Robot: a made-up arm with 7 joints.
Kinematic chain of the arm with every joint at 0, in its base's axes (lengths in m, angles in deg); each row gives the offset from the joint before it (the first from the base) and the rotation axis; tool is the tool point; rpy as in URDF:
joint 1: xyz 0 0 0.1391 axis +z
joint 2: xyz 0 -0.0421 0.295 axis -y
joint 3: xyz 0 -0.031 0.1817 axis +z
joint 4: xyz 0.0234 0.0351 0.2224 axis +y
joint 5: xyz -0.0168 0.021 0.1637 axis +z
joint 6: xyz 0 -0.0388 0.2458 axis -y
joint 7: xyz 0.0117 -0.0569 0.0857 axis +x
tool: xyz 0 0 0 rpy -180 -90 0
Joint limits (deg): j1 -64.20..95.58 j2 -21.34..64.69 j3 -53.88..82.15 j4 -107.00..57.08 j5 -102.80..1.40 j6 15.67..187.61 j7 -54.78..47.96
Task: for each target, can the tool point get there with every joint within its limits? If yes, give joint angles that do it. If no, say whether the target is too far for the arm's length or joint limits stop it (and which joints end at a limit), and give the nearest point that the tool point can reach.
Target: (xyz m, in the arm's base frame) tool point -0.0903 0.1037 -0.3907
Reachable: no: joint limits stop it (at a limit: joint 2, joint 4, joint 6) | nearest point -0.2131 0.2448 0.1158 | short by 0.540 m
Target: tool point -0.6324 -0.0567 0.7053
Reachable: yes | joints -7.78 34.87 9.04 -48.32 -15.90 103.94 -42.53
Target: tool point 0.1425 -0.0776 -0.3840
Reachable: no: joint limits stop it (at a limit: joint 1, joint 2, joint 4, joint 6) | nearest point 0.1369 -0.3075 0.1169 | short by 0.551 m
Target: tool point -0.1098 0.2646 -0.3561
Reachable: no: joint limits stop it (at a limit: joint 1, joint 2, joint 4, joint 5, joint 6) | nearest point -0.1656 0.2792 0.1163 | short by 0.476 m
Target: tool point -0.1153 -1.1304 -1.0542
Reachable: no: too far | nearest point -0.0586 -0.5746 0.1602 | short by 1.337 m
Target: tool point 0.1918 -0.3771 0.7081
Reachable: yes | joints 54.81 1.53 56.38 -90.06 -18.89 118.06 -22.46
